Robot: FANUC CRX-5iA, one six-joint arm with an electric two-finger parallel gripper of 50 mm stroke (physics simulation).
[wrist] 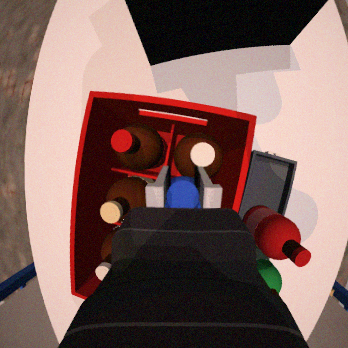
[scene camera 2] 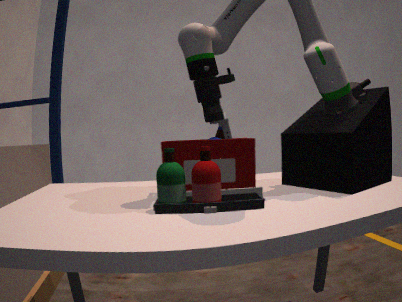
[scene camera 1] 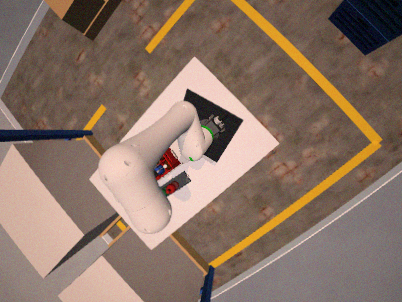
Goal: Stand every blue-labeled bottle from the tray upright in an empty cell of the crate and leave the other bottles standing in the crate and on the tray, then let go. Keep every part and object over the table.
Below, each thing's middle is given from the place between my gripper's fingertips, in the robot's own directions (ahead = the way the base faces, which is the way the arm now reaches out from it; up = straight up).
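Labels:
So you can picture it, the blue bottle [wrist: 182,192] is 40 mm below my hand, 50 mm ahead of it and 10 mm to the left of it. As for the green bottle [scene camera 2: 171,188], that's 90 mm below my hand, 160 mm ahead of it and 180 mm to the left of it.

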